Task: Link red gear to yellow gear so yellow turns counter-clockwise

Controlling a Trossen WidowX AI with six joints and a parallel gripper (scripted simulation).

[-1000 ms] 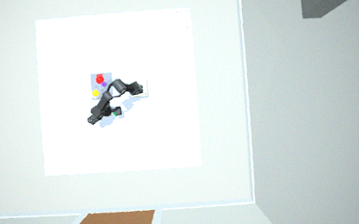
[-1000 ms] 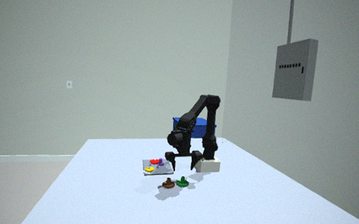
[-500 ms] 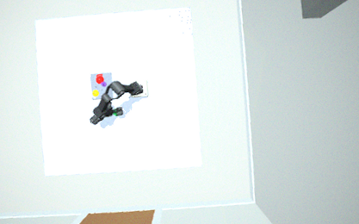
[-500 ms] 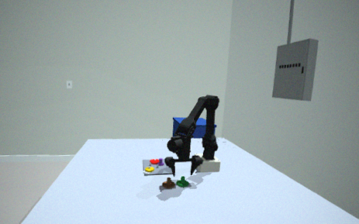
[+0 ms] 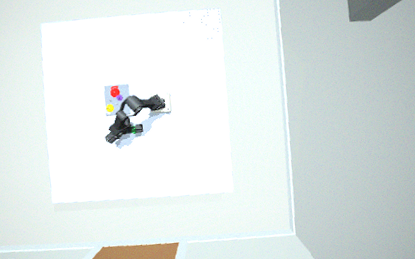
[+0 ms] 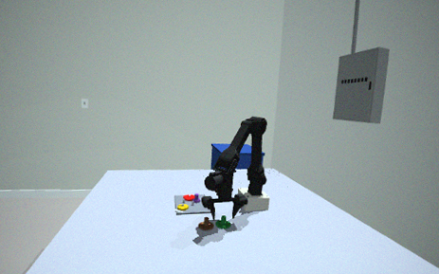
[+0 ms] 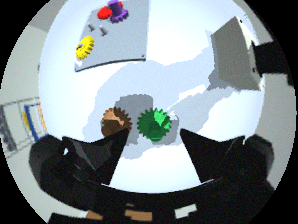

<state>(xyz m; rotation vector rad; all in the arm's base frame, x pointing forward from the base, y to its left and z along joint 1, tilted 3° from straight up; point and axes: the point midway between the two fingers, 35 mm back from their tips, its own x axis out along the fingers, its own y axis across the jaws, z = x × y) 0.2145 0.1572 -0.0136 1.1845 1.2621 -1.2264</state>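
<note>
The purple gear lies 230 mm to the right of my gripper tip and 70 mm ahead of it. The rest, counted from my gripper tip: green gear: 10 mm below; yellow gear: 170 mm to the right, 150 mm ahead, 10 mm below; brown gear: 70 mm ahead, 10 mm below.
</note>
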